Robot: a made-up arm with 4 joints. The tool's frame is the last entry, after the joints. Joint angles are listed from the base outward. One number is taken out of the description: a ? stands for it. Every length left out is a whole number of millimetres.
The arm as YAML. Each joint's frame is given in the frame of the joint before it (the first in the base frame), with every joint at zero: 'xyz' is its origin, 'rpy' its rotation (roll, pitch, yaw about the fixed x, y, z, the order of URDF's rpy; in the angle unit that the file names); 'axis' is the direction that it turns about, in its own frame. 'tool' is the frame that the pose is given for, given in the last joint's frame.
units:
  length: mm
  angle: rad
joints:
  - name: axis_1
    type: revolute
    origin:
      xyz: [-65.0, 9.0, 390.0]
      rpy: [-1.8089, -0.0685, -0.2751]
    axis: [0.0, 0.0, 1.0]
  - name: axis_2
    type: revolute
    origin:
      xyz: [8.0, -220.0, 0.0]
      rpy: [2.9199, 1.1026, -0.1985]
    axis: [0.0, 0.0, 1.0]
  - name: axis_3
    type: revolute
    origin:
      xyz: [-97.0, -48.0, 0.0]
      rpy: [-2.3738, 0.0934, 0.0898]
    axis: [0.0, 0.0, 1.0]
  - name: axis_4
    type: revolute
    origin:
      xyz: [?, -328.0, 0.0]
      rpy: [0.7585, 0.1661, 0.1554]
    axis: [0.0, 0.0, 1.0]
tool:
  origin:
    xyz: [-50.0, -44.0, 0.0]
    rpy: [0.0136, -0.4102, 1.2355]
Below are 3 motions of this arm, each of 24 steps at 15 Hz.
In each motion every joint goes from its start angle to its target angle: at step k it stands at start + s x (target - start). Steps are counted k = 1, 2, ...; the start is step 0. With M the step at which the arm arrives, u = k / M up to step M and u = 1 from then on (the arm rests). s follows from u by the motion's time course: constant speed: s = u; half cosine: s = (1 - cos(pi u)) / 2; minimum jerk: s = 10 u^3 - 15 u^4 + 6 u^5.
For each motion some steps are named. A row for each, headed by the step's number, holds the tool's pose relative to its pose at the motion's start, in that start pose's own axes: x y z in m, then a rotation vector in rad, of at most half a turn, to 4 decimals.
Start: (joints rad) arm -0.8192 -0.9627 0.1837 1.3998
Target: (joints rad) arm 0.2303 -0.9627 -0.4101 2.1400
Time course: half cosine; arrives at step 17
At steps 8, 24:
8: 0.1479 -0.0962 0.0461 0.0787 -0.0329 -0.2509
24: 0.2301 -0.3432 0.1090 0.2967 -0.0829 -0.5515

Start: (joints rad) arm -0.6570 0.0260 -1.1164 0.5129
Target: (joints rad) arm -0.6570 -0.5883 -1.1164 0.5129
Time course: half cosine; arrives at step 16
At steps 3, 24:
3: 0.0110 -0.0139 0.0113 0.0438 0.0246 -0.0123
24: 0.1298 -0.1952 0.0720 0.5203 0.2922 -0.1457

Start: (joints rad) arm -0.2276 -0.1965 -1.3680 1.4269
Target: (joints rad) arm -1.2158 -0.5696 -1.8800 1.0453
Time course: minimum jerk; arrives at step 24
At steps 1, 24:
1: 0.0000 0.0003 -0.0001 -0.0006 -0.0003 -0.0007
24: 0.0487 0.2869 -0.2064 -0.6125 -0.5228 -1.0976

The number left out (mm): 83.0
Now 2 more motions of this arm.
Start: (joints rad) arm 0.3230 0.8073 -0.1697 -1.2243
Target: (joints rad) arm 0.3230 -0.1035 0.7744 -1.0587
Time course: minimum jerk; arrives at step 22
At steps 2, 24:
2: 0.0032 0.0000 -0.0002 0.0013 0.0102 0.0056
24: 0.2189 0.1024 -0.3225 0.6059 1.5316 0.6954

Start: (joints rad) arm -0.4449 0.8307 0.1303 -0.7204
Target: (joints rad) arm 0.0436 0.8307 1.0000 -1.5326
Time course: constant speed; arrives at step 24
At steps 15, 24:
15: 0.2733 0.0347 -0.1324 -0.0924 0.5892 0.1018
24: 0.3607 0.1197 -0.2743 -0.2652 0.9096 0.2269

